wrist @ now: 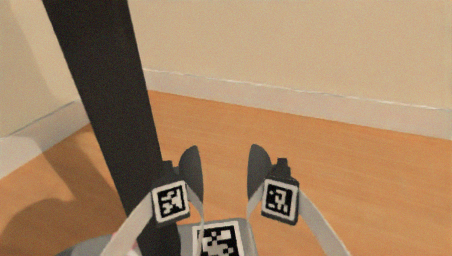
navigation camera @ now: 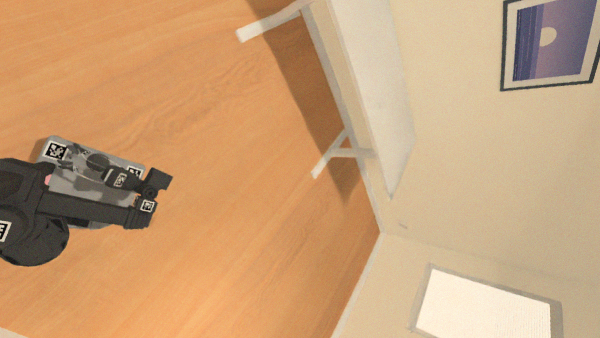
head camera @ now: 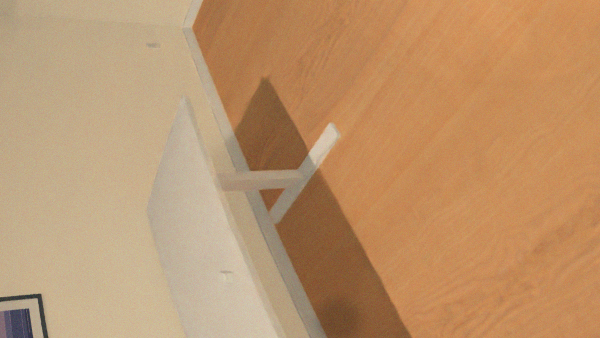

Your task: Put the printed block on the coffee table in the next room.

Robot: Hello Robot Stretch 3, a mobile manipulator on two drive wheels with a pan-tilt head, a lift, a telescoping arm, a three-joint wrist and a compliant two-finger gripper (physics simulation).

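Pixels of known places: gripper, fingertip midpoint: (navigation camera: 62,152); robot's base, link origin: (navigation camera: 98,161).
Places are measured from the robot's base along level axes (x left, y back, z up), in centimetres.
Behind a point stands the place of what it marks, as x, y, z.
Observation:
My gripper (wrist: 225,164) @[9.9, -0.8, 31.9] is open in the wrist view, its two dark fingertips apart with orange wood floor showing between them. The printed block does not show in these views. A white table (head camera: 200,200) @[-125.2, -62.7, 72.0] (navigation camera: 375,75) @[-90.9, -92.8, 72.0] with a long flat top and splayed white legs stands along the wall, on the left in the head camera view and at the upper right in the navigation camera view. I cannot tell whether it is the coffee table.
My grey base (navigation camera: 92,190) @[-1.9, 10.6, 16.0] and dark arm parts show at the left of the navigation camera view. My dark mast (wrist: 105,100) rises in the wrist view, near a wall with a white baseboard (wrist: 280,100). A framed picture (head camera: 17,322) @[-145.3, -124.4, 145.2] (navigation camera: 562,45) @[-134.6, -130.5, 160.9] and a bright window (navigation camera: 485,305) @[-323.5, 39.3, 146.5] are on the walls.

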